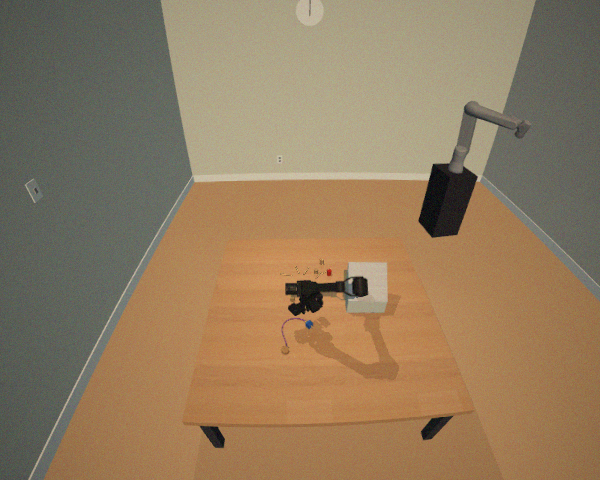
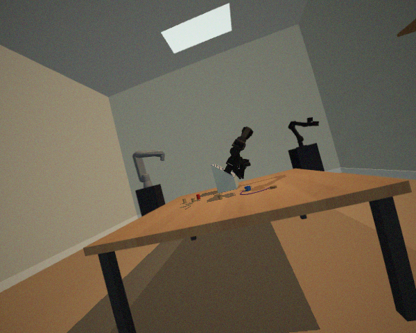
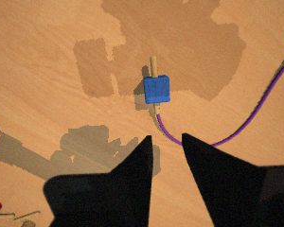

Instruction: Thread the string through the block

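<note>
Right now my gripper tip is 70 mm above the blue block, 20 mm to the right of it and 20 mm past it. Also, from my gripper tip: wooden cylinder (170 mm to the right, 70 mm below, 40 mm ahead); thin wooden stick (80 mm below, 10 mm to the left, 10 mm behind); round wooden button (160 mm to the left, 130 mm ahead, 80 mm below).
</note>
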